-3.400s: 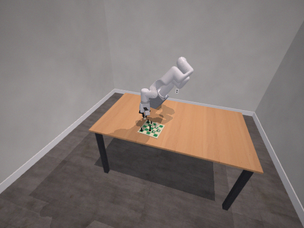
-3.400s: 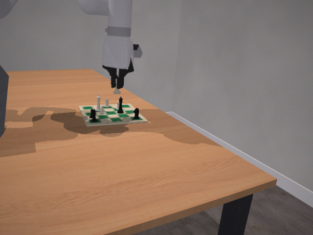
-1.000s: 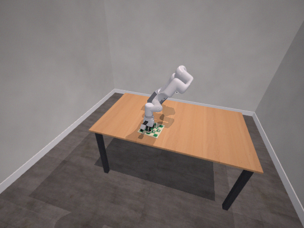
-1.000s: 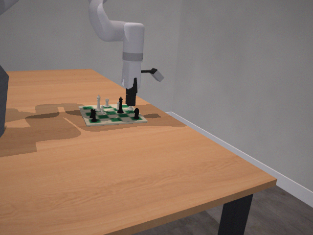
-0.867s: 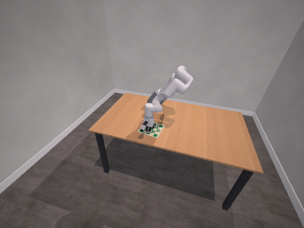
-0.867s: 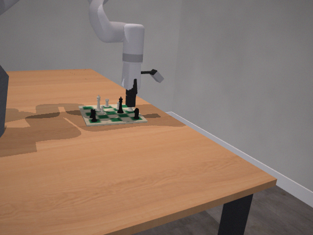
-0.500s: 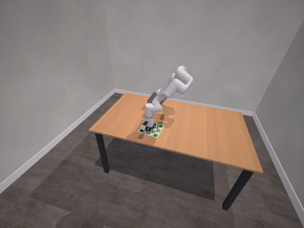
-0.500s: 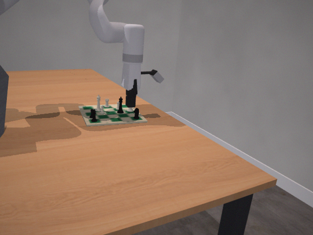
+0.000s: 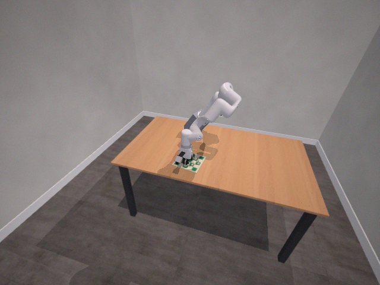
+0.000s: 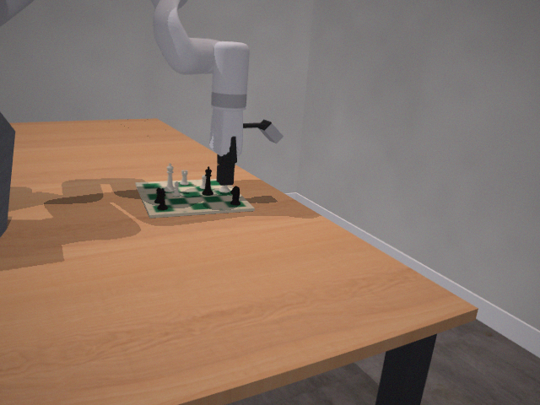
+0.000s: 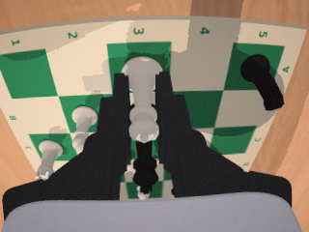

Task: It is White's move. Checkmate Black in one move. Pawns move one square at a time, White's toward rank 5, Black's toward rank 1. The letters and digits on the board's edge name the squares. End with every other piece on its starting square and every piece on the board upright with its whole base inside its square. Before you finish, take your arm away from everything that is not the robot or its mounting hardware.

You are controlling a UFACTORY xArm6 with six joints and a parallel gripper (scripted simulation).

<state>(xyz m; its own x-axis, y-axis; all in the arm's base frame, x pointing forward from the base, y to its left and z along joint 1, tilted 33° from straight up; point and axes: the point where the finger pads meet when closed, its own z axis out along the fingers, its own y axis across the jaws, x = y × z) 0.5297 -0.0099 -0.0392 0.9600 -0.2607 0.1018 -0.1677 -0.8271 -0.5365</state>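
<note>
My hand is 4 cm past the black king, 1 cm to the right of it and 1 cm above it. Also, from my hand: tall white piece (11 cm behind, 6 cm to the left, 1 cm below); chessboard (7 cm behind, 1 cm to the left, 5 cm below).
</note>
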